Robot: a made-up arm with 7 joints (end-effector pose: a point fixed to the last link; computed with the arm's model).
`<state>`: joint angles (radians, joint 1 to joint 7).
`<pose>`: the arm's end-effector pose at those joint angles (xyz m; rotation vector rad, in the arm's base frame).
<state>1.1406 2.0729 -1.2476 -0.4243 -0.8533 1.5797 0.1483</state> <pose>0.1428 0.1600 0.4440 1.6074 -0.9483 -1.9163</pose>
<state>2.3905 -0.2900 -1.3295 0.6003 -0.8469 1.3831 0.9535</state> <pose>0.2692 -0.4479 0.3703 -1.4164 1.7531 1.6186</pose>
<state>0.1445 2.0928 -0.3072 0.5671 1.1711 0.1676 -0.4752</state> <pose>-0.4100 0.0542 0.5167 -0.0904 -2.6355 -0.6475</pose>
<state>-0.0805 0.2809 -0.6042 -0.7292 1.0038 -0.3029 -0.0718</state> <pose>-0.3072 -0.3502 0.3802 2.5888 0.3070 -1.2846</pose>
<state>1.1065 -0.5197 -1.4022 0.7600 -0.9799 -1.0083 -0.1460</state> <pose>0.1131 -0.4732 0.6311 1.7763 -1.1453 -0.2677</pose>
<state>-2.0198 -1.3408 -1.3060 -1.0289 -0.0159 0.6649 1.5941</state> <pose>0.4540 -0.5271 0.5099 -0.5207 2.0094 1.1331</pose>
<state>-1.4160 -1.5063 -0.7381 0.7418 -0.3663 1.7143 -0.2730</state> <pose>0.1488 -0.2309 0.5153 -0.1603 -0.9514 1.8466</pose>
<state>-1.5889 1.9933 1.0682 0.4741 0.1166 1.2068 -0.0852</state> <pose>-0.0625 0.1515 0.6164 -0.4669 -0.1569 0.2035</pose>
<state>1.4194 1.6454 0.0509 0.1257 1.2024 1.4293 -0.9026</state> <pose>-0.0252 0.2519 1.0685 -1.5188 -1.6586 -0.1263</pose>
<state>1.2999 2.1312 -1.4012 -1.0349 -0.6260 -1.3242 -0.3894</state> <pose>0.0450 0.2242 0.4729 1.3070 1.8250 -0.7205</pose>
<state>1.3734 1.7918 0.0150 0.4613 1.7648 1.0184 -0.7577</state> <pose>-0.0174 0.4373 0.9785 -1.7064 -1.3504 -0.0656</pose>
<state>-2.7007 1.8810 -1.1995 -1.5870 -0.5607 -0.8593 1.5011</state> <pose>-0.0776 -0.2096 0.0640 0.8099 -0.4639 0.2920</pose>
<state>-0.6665 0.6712 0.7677 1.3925 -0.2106 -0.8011 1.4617</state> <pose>-0.1990 0.0086 1.1466 -2.2617 -0.4367 0.8469</pose>
